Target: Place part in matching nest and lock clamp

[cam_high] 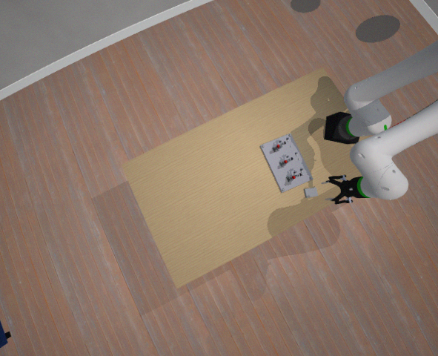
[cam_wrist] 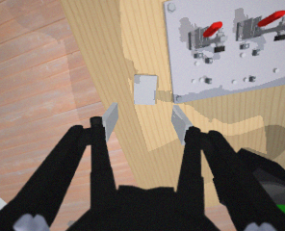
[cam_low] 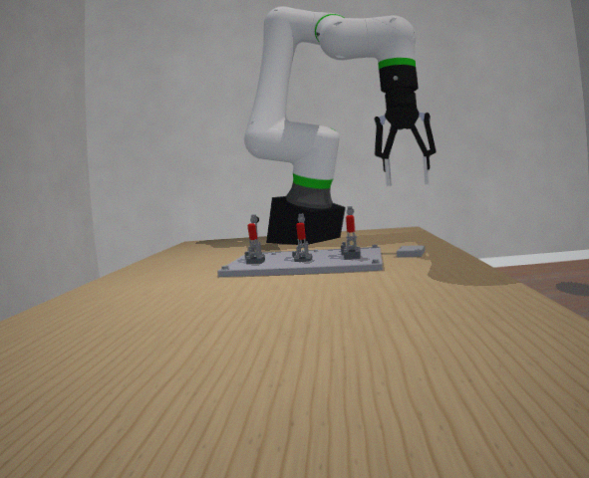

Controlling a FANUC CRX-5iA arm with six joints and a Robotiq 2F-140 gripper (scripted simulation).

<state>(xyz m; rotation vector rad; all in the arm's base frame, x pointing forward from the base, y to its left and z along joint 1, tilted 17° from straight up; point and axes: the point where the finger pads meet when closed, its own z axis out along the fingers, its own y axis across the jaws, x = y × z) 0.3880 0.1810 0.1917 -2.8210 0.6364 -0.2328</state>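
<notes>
Now: hand 18 cm above the part. Round my hand: grey fixture plate (2 cm ahead, 26 cm to the right, 18 cm below).
</notes>
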